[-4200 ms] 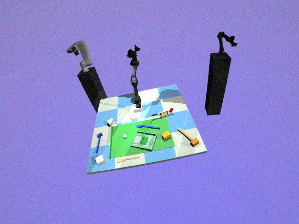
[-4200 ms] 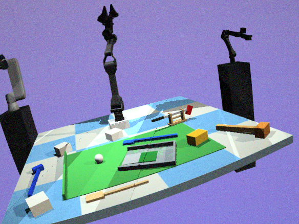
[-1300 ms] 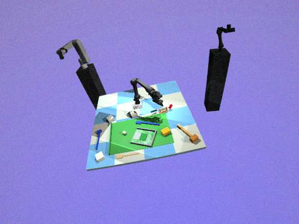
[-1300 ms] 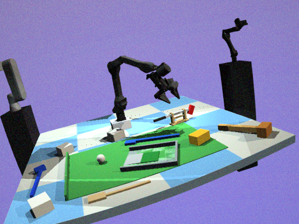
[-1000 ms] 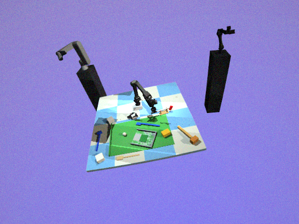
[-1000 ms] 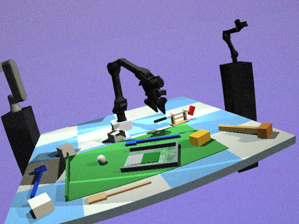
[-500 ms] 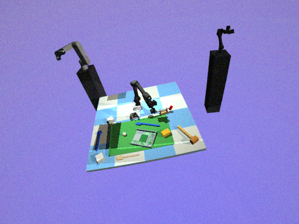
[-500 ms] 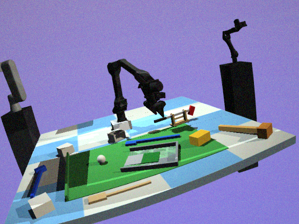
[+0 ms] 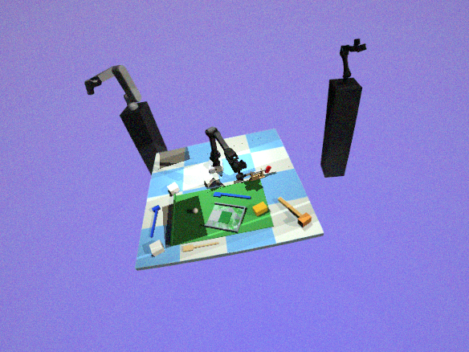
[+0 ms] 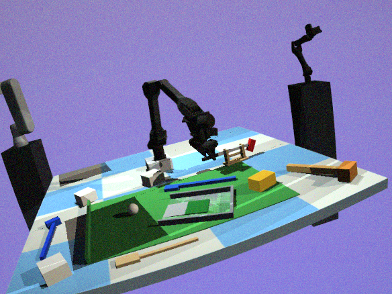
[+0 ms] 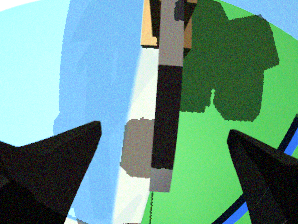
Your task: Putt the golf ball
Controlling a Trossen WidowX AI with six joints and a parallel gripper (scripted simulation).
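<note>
My gripper tip is 120 mm to the right of the wooden rack, 40 mm past it and 20 mm above it. Round my gripper tip: orange block 310 mm ahead, 140 mm to the left, 30 mm below; then green mat 280 mm ahead, 180 mm to the right, 60 mm below; then white golf ball 360 mm to the right, 290 mm ahead, 30 mm below.
</note>
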